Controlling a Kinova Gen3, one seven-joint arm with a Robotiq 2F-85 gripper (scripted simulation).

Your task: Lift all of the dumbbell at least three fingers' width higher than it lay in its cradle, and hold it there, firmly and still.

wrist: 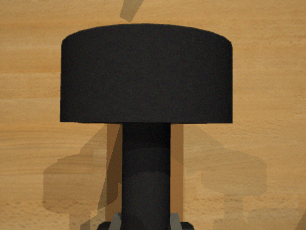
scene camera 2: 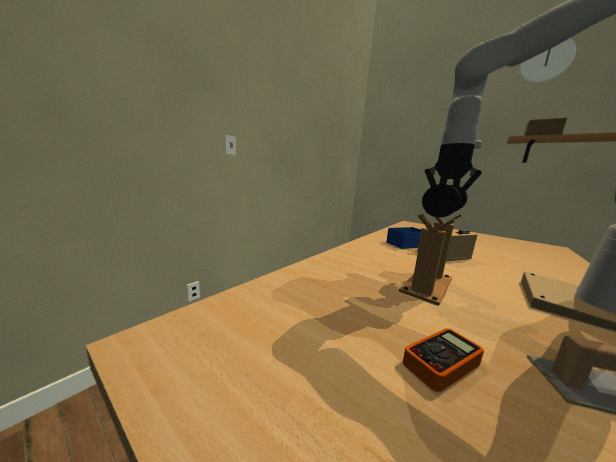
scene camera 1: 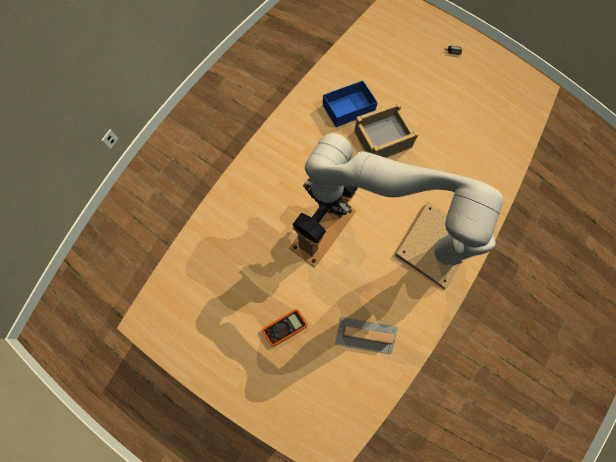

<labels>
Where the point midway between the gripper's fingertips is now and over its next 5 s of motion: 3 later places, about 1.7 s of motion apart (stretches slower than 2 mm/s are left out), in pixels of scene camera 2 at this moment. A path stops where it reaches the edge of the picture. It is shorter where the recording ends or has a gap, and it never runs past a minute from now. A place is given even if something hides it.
My gripper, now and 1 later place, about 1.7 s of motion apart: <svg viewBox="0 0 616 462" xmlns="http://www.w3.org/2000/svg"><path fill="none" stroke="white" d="M445 206L451 174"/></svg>
</labels>
